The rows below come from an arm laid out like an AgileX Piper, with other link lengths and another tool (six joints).
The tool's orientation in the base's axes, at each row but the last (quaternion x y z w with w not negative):
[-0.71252 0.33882 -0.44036 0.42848]
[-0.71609 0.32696 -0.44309 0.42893]
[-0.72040 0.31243 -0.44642 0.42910]
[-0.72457 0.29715 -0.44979 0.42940]
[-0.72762 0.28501 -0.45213 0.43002]
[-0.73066 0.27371 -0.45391 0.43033]
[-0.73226 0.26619 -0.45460 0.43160]
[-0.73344 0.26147 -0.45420 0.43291]
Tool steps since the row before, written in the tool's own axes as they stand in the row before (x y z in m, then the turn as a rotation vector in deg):
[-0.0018 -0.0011 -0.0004 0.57 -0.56 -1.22]
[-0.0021 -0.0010 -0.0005 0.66 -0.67 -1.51]
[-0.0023 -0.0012 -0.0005 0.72 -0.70 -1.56]
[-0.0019 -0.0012 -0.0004 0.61 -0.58 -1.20]
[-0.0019 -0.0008 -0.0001 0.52 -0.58 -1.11]
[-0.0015 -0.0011 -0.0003 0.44 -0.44 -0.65]
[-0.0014 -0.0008 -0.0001 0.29 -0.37 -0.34]
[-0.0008 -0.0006 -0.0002 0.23 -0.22 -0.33]
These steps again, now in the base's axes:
[-0.0009 0.0019 0.0005 -0.84 -0.65 1.00]
[-0.0012 0.0020 0.0003 -1.06 -0.77 1.20]
[-0.0013 0.0023 0.0003 -1.08 -0.82 1.26]
[-0.0011 0.0020 0.0004 -0.81 -0.66 1.03]
[-0.0009 0.0019 -0.0001 -0.76 -0.56 0.97]
[-0.0009 0.0016 0.0004 -0.39 -0.38 0.72]
[-0.0007 0.0014 0.0001 -0.18 -0.18 0.52]
[-0.0005 0.0008 0.0002 -0.19 -0.20 0.36]

